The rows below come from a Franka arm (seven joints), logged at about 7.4 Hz.
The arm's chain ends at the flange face. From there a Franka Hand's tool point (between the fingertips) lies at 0.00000 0.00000 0.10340 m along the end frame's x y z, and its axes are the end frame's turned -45 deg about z.
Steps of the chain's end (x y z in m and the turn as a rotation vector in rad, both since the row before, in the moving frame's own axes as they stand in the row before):
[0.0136, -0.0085, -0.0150, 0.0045, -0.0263, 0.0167]
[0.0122, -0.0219, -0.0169, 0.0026, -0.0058, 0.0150]
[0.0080, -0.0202, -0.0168, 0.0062, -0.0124, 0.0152]
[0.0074, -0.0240, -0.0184, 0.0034, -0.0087, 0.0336]
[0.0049, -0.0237, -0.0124, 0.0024, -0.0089, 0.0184]
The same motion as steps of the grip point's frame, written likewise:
[0.0141, 0.0013, -0.0150, 0.0218, -0.0154, 0.0167]
[0.0239, -0.0075, -0.0169, 0.0059, -0.0023, 0.0150]
[0.0195, -0.0100, -0.0168, 0.0132, -0.0044, 0.0152]
[0.0218, -0.0126, -0.0184, 0.0086, -0.0037, 0.0336]
[0.0198, -0.0141, -0.0124, 0.0080, -0.0046, 0.0184]

